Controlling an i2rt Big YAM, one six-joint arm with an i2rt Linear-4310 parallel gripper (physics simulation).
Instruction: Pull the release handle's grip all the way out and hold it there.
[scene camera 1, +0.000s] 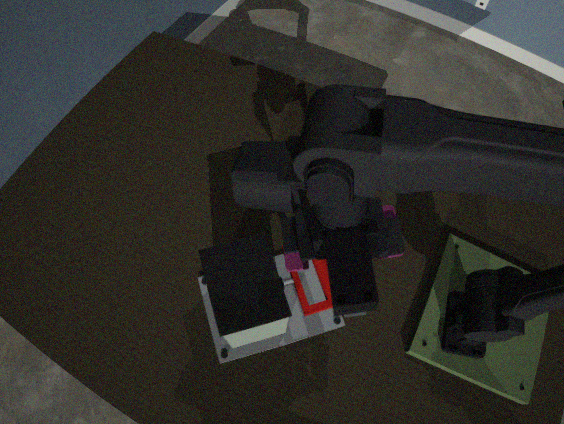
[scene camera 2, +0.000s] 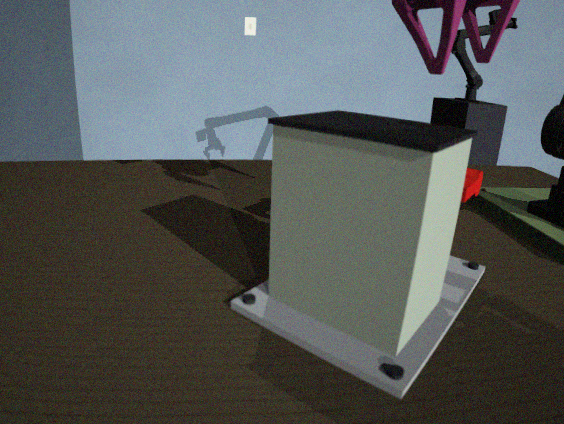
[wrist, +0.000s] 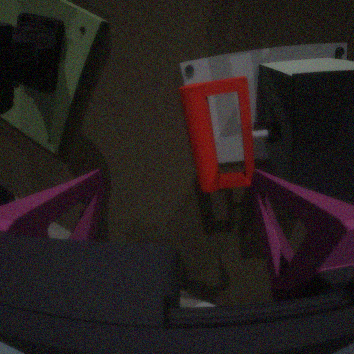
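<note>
The release handle's red frame-shaped grip (scene camera 1: 318, 307) (scene camera 2: 473, 185) (wrist: 197, 135) stands off the side of a pale box with a black top (scene camera 1: 245, 295) (scene camera 2: 345, 225) (wrist: 320, 115). A short light rod (scene camera 1: 288, 282) (wrist: 260, 133) shows between grip and box. The box stands on a grey baseplate (scene camera 1: 300, 332) (scene camera 2: 320, 332) (wrist: 230, 65). My gripper (scene camera 1: 344, 250) (scene camera 2: 459, 67) (wrist: 176, 177) is open and empty, above the grip. In the wrist view the right fingertip is by the grip's lower right corner, the left far to its left. The arm hides part of the grip in scene camera 1.
A green tray-like base (scene camera 1: 467, 378) (scene camera 2: 525, 195) (wrist: 75, 75) with a black mechanism (scene camera 1: 465, 325) (wrist: 40, 50) stands on the side of the grip away from the box. The box rises tall close beside the grip. A dark pedestal (scene camera 2: 450, 115) with another arm stands in the background.
</note>
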